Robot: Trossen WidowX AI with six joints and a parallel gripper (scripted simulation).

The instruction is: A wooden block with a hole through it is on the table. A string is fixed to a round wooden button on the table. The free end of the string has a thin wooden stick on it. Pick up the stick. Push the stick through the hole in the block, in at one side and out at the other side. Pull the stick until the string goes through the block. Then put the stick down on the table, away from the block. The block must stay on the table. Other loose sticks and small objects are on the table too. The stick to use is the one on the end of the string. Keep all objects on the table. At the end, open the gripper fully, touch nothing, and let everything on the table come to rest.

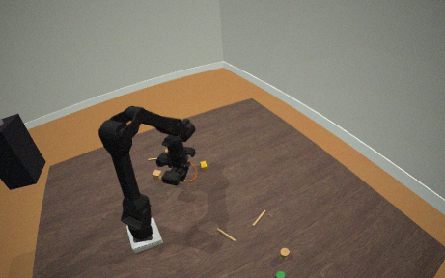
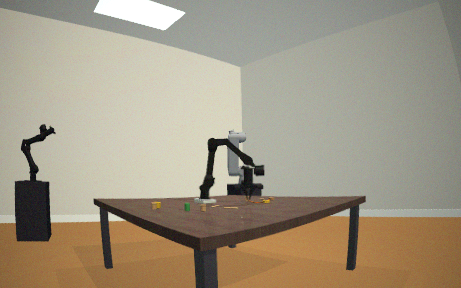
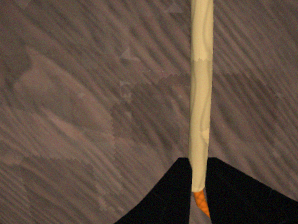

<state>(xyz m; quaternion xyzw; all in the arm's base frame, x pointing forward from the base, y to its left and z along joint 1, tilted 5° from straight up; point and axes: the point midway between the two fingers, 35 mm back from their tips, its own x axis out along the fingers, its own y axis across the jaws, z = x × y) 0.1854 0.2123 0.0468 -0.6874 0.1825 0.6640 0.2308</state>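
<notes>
Right now my gripper tip is 10 cm past the wooden block and 6 cm to the right of it. Round my gripper tip: wooden cylinder 22 cm ahead, 43 cm to the right; then yellow block 10 cm ahead, 6 cm to the left, 1 cm below; then round wooden button 3 cm behind, 22 cm to the left, 1 cm below.
</notes>
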